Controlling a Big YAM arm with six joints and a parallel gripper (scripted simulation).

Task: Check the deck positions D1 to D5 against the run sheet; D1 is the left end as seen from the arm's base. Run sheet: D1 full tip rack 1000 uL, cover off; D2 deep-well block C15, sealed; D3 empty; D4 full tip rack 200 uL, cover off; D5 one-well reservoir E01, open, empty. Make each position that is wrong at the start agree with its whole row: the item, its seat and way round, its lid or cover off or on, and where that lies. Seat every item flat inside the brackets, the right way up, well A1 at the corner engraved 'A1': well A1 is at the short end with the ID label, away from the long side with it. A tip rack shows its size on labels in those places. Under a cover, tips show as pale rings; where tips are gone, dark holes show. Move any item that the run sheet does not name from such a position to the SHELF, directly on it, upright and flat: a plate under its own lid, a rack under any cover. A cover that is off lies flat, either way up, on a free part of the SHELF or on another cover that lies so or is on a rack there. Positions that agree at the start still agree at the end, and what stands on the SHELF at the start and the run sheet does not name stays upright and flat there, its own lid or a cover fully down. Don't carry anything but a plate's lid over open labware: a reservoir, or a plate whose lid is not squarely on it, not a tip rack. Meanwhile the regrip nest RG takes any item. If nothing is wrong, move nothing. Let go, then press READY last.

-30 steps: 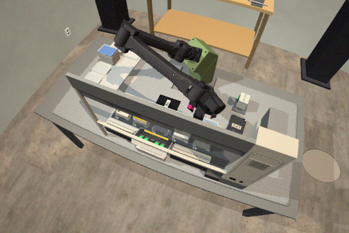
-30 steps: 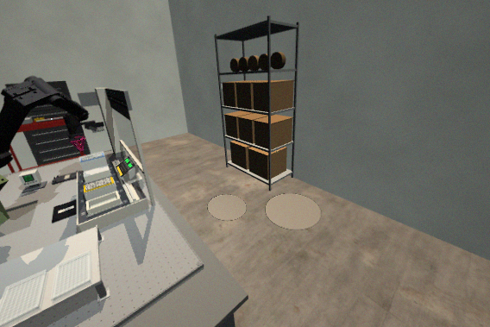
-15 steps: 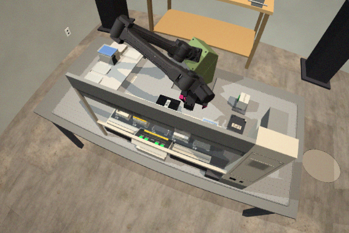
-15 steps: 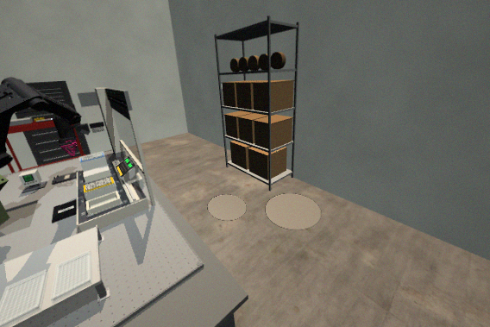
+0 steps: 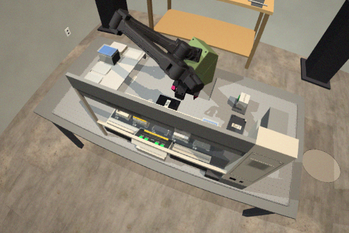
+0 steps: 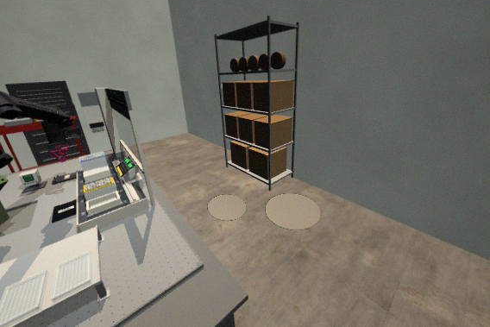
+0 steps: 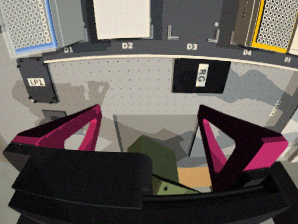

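Now: the clear tip-rack cover 11 cm ahead of my hand, 17 cm to the left of it and 8 cm below it. The rest, counted from my hand: yellow-labelled tip rack 12 cm ahead, 20 cm to the right, 13 cm below; blue-labelled rack 12 cm ahead, 17 cm to the left, 11 cm below; black regrip nest 5 cm behind, 13 cm to the right, 23 cm below.
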